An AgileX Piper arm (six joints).
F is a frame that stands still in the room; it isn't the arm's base.
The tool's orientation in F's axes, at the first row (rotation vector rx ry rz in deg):
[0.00, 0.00, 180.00]
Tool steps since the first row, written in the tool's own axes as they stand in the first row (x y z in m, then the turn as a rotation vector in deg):
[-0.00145, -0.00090, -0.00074, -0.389, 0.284, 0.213]
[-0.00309, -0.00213, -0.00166, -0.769, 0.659, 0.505]
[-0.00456, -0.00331, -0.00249, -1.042, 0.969, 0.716]
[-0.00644, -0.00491, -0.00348, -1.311, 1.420, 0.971]
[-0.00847, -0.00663, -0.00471, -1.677, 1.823, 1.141]
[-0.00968, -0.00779, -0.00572, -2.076, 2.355, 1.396]
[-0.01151, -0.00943, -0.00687, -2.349, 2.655, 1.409]
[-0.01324, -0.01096, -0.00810, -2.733, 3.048, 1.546]
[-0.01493, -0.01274, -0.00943, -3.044, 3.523, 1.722]
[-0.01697, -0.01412, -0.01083, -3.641, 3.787, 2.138]
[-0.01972, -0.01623, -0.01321, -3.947, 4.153, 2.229]
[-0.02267, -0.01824, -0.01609, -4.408, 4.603, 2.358]
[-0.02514, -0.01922, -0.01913, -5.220, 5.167, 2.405]
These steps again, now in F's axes. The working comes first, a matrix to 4 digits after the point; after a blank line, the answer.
The tool's axes in the first row as the columns of a matrix, in F's axes (used below as rounded here):
[-1.0000, 0.0000, 0.0000]
[0.0000, -1.0000, 0.0000]
[0.0000, 0.0000, 1.0000]

[0.00145, 0.00090, -0.00074, 0.389, -0.284, 0.213]
[0.00309, 0.00213, -0.00166, 0.769, -0.659, 0.505]
[0.00456, 0.00331, -0.00249, 1.042, -0.969, 0.716]
[0.00644, 0.00491, -0.00348, 1.311, -1.420, 0.971]
[0.00847, 0.00663, -0.00471, 1.677, -1.823, 1.141]
[0.00968, 0.00779, -0.00572, 2.076, -2.355, 1.396]
[0.01151, 0.00943, -0.00687, 2.349, -2.655, 1.409]
[0.01324, 0.01096, -0.00810, 2.733, -3.048, 1.546]
[0.01493, 0.01274, -0.00943, 3.044, -3.523, 1.722]
[0.01697, 0.01412, -0.01083, 3.641, -3.787, 2.138]
[0.01972, 0.01623, -0.01321, 3.947, -4.153, 2.229]
[0.02267, 0.01824, -0.01609, 4.408, -4.603, 2.358]
[0.02514, 0.01922, -0.01913, 5.220, -5.167, 2.405]

